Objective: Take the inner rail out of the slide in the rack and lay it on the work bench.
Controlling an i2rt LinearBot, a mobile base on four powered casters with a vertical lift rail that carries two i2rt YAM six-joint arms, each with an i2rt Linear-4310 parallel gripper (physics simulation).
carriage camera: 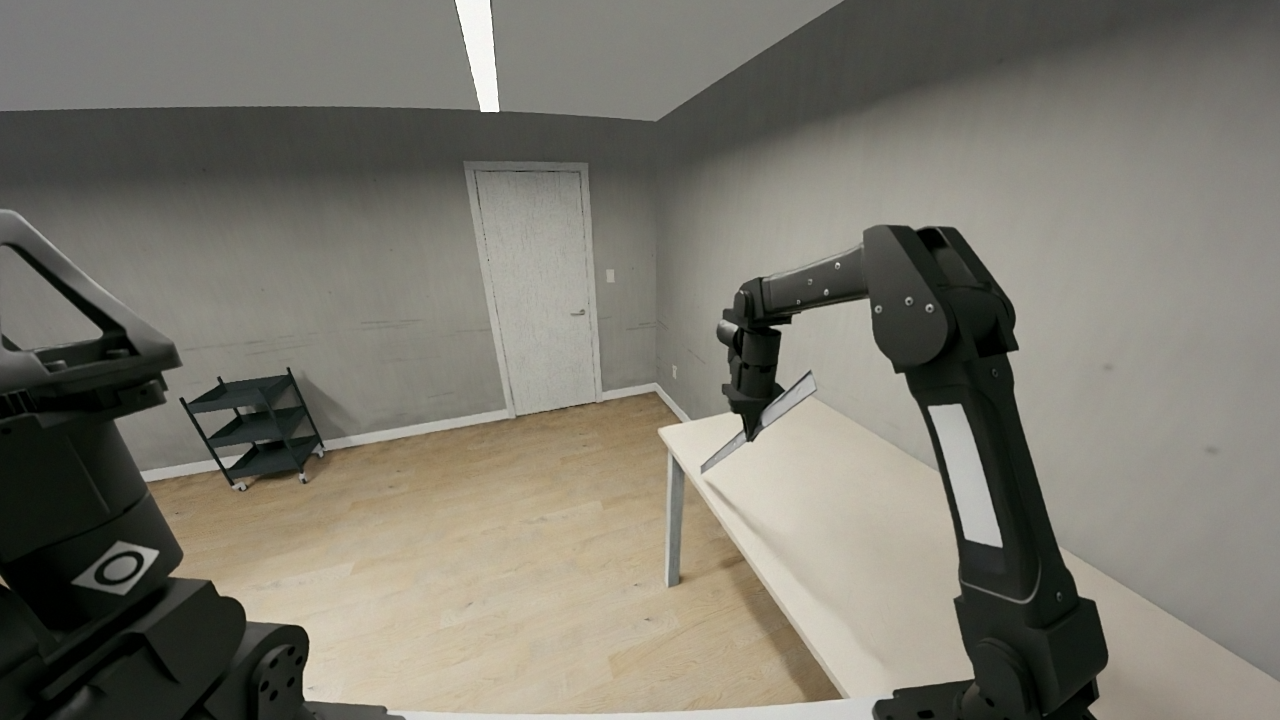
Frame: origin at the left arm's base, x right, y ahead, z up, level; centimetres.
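Seen in the pictures: right gripper, between the fingertips: [749,440].
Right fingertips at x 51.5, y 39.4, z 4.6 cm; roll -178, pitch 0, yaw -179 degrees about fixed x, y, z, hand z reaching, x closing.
Offsets run from my right fingertips to a thing's middle. "spot": to the spot under its first point. Level surfaces: height alone.
The inner rail @(spot: dy -10.7, dx +0.4, dz +14.1 cm) [788,401], a long thin grey metal strip, is in the right gripper [750,435]. That gripper points down and is shut on the rail near its middle. The rail slants, its right end higher in the picture and its left end lower, near the bench's left edge. It appears above the far part of the pale work bench @(dz -39.0 cm) [859,537], and a soft shadow falls on the top. The left gripper is partly in view at the left picture edge; one finger [109,304] stands out wide, and its other finger is cut off. The rack and slide do not show.
The bench runs along the right wall, with a grey leg @(spot: dy +57.3, dx -4.7, dz -85.8 cm) [674,523] at its far left corner. A dark three-shelf cart [261,425] stands by the back wall at the left. A closed white door [538,295] is in the back wall. Wooden floor lies left of the bench.
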